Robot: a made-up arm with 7 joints. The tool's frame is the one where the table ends. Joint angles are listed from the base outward.
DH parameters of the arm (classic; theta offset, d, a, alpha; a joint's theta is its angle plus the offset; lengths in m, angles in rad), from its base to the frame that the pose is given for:
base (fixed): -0.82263 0 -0.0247 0
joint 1: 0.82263 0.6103 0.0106 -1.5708
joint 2: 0 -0.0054 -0.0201 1.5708
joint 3: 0 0.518 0.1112 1.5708
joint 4: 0 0.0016 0.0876 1.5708
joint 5: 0 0.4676 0.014 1.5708
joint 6: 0 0.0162 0.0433 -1.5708
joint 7: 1.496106 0 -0.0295 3.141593
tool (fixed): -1.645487 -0.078 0 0
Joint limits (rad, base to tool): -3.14..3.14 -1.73..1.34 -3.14..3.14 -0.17..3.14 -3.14..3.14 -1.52..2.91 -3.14..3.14
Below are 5 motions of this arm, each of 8 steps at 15 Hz.
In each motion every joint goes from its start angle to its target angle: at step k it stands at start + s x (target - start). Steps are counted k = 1, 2, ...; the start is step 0. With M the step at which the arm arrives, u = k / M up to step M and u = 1 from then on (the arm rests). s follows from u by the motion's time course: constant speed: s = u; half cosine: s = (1 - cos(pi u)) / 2; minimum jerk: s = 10 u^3 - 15 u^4 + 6 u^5.
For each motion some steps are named. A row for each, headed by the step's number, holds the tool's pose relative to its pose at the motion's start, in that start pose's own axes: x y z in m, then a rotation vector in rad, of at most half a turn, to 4 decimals.
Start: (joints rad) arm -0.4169 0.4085 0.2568 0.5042 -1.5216 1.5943 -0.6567
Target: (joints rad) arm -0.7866 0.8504 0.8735 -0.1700 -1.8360 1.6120 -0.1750
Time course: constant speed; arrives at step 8
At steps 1, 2, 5, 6, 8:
1: -0.0442 -0.0216 0.0069 0.0712 -0.0013 0.0712
2: -0.0823 -0.0486 0.0131 0.1495 0.0084 0.1370
5: -0.1573 -0.1506 0.0226 0.4172 0.1030 0.2958
6: -0.1701 -0.1878 0.0209 0.5139 0.1552 0.3341
8: -0.1817 -0.2608 0.0072 0.7129 0.2869 0.3866

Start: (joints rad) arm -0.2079 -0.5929 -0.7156 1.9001 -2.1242 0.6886 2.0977
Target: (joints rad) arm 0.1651 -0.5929 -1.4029 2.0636 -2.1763 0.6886 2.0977
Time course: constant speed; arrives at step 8
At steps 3, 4, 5, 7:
3: 0.0374 0.0998 -0.0798 0.1352 0.0241 0.0657
4: 0.0511 0.1328 -0.1021 0.1768 0.0318 0.0931
5: 0.0651 0.1653 -0.1223 0.2165 0.0394 0.1231
7: 0.0933 0.2283 -0.1567 0.2895 0.0551 0.1906

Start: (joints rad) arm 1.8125 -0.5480 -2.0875 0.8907 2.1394 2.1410 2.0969
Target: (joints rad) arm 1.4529 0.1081 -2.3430 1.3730 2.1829 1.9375 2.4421
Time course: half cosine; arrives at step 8
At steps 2, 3, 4, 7, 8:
2: 0.0279 0.0600 -0.0327 -0.0868 0.0557 0.1010
3: 0.0471 0.1284 -0.0768 -0.1867 0.1123 0.2122
4: 0.0527 0.2070 -0.1391 -0.3091 0.1727 0.3422
7: -0.0070 0.3504 -0.3270 -0.6209 0.2946 0.6467
8: -0.0159 0.3574 -0.3441 -0.6475 0.3034 0.6710

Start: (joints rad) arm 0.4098 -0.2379 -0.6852 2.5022 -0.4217 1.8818 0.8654
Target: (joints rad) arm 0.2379 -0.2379 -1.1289 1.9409 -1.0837 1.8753 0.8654
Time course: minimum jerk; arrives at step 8
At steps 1, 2, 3, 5, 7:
1: -0.0029 0.0004 -0.0054 0.0189 0.0068 -0.0071
2: -0.0191 0.0045 -0.0345 0.1221 0.0428 -0.0449
3: -0.0518 0.0223 -0.0906 0.3253 0.1080 -0.1140
5: -0.1323 0.1248 -0.2204 0.8596 0.2368 -0.2563
7: -0.1669 0.2140 -0.2781 1.1656 0.2772 -0.3070

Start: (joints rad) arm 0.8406 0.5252 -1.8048 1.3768 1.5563 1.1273 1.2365
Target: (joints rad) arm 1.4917 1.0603 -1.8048 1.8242 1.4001 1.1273 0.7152
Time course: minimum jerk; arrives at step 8
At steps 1, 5, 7, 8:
1: 0.0110 0.0062 -0.0066 0.0082 0.0013 0.0262
5: 0.4141 0.5066 -0.1611 0.3039 -0.0990 1.2206
7: 0.4802 0.7646 -0.1304 0.3623 -0.2061 1.6676
8: 0.4822 0.7811 -0.1269 0.3646 -0.2139 1.6954

